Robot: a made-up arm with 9 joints. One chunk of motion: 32 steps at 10 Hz.
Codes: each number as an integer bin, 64 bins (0 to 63) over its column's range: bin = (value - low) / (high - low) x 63, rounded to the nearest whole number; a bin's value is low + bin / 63 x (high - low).
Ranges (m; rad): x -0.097..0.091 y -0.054..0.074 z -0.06..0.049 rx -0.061..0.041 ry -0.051..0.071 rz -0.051..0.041
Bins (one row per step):
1: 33 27 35 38 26 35
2: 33 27 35 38 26 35
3: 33 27 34 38 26 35
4: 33 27 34 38 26 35
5: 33 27 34 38 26 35
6: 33 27 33 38 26 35
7: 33 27 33 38 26 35
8: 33 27 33 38 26 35
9: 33 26 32 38 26 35
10: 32 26 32 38 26 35
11: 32 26 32 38 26 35
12: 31 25 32 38 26 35
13: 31 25 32 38 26 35
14: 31 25 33 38 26 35
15: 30 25 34 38 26 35
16: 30 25 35 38 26 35
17: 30 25 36 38 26 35
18: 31 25 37 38 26 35
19: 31 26 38 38 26 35
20: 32 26 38 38 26 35
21: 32 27 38 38 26 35
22: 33 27 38 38 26 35
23: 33 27 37 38 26 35
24: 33 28 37 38 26 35
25: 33 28 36 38 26 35
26: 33 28 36 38 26 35
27: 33 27 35 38 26 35
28: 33 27 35 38 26 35
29: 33 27 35 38 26 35
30: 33 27 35 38 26 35
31: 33 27 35 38 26 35
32: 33 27 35 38 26 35
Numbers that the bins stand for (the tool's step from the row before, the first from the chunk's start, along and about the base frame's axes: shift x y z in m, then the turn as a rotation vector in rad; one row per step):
1: 0.00148 0.00086 0.00056 0.00052 -0.00065 0.00011
2: 0.00148 0.00086 0.00056 0.00052 -0.00065 0.00011
3: 0.00148 0.00086 -0.00117 0.00052 -0.00065 0.00011
4: 0.00148 0.00086 -0.00117 0.00052 -0.00065 0.00011
5: 0.00148 0.00086 -0.00117 0.00052 -0.00065 0.00011
6: 0.00148 0.00086 -0.00290 0.00052 -0.00065 0.00011
7: 0.00148 0.00086 -0.00290 0.00052 -0.00065 0.00011
8: 0.00148 0.00086 -0.00290 0.00052 -0.00065 0.00011
9: 0.00148 -0.00117 -0.00463 0.00052 -0.00065 0.00011
10: -0.00151 -0.00117 -0.00463 0.00052 -0.00065 0.00011
11: -0.00151 -0.00117 -0.00463 0.00052 -0.00065 0.00011
12: -0.00449 -0.00321 -0.00463 0.00052 -0.00065 0.00011
13: -0.00449 -0.00321 -0.00463 0.00052 -0.00065 0.00011
14: -0.00449 -0.00321 -0.00290 0.00052 -0.00065 0.00011
15: -0.00748 -0.00321 -0.00117 0.00052 -0.00065 0.00011
16: -0.00748 -0.00321 0.00056 0.00052 -0.00065 0.00011
17: -0.00748 -0.00321 0.00229 0.00052 -0.00065 0.00011
18: -0.00449 -0.00321 0.00402 0.00052 -0.00065 0.00011
19: -0.00449 -0.00117 0.00575 0.00052 -0.00065 0.00011
20: -0.00151 -0.00117 0.00575 0.00052 -0.00065 0.00011
21: -0.00151 0.00086 0.00575 0.00052 -0.00065 0.00011
22: 0.00148 0.00086 0.00575 0.00052 -0.00065 0.00011
23: 0.00148 0.00086 0.00402 0.00052 -0.00065 0.00011
24: 0.00148 0.00289 0.00402 0.00052 -0.00065 0.00011
25: 0.00148 0.00289 0.00229 0.00052 -0.00065 0.00011
26: 0.00148 0.00289 0.00229 0.00052 -0.00065 0.00011
27: 0.00148 0.00086 0.00056 0.00052 -0.00065 0.00011
28: 0.00148 0.00086 0.00056 0.00052 -0.00065 0.00011
29: 0.00148 0.00086 0.00056 0.00052 -0.00065 0.00011
30: 0.00148 0.00086 0.00056 0.00052 -0.00065 0.00011
31: 0.00148 0.00086 0.00056 0.00052 -0.00065 0.00011
32: 0.00148 0.00086 0.00056 0.00052 -0.00065 0.00011

